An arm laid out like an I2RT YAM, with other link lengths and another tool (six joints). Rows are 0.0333 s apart.
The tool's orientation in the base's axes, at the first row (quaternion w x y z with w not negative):
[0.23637 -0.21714 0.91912 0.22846]
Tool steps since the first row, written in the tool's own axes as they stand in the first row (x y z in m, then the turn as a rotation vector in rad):
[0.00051 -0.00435 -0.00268 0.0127 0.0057 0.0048]
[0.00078 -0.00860 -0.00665 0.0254 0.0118 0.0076]
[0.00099 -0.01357 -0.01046 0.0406 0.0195 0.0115]
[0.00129 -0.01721 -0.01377 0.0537 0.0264 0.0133]
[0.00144 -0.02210 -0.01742 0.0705 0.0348 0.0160]
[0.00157 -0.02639 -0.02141 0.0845 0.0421 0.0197]
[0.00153 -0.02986 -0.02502 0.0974 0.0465 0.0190]
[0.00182 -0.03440 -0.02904 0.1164 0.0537 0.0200]
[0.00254 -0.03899 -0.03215 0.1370 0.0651 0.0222]
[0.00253 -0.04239 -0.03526 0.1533 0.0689 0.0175]
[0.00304 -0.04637 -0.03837 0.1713 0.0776 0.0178]
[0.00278 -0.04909 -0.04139 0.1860 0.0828 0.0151]
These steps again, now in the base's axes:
[0.00090 -0.00503 0.00045 -0.0114 0.0034 -0.0087]
[0.00151 -0.01059 0.00207 -0.0236 0.0060 -0.0158]
[0.00259 -0.01663 0.00336 -0.0383 0.0098 -0.0245]
[0.00309 -0.02136 0.00464 -0.0516 0.0125 -0.0307]
[0.00422 -0.02723 0.00587 -0.0683 0.0157 -0.0391]
[0.00496 -0.03279 0.00757 -0.0818 0.0194 -0.0472]
[0.00554 -0.03745 0.00932 -0.0945 0.0188 -0.0521]
[0.00626 -0.04327 0.01088 -0.1129 0.0196 -0.0608]
[0.00698 -0.04878 0.01147 -0.1343 0.0239 -0.0699]
[0.00767 -0.05313 0.01284 -0.1508 0.0197 -0.0737]
[0.00824 -0.05809 0.01374 -0.1694 0.0216 -0.0808]
[0.00881 -0.06178 0.01538 -0.1846 0.0201 -0.0848]

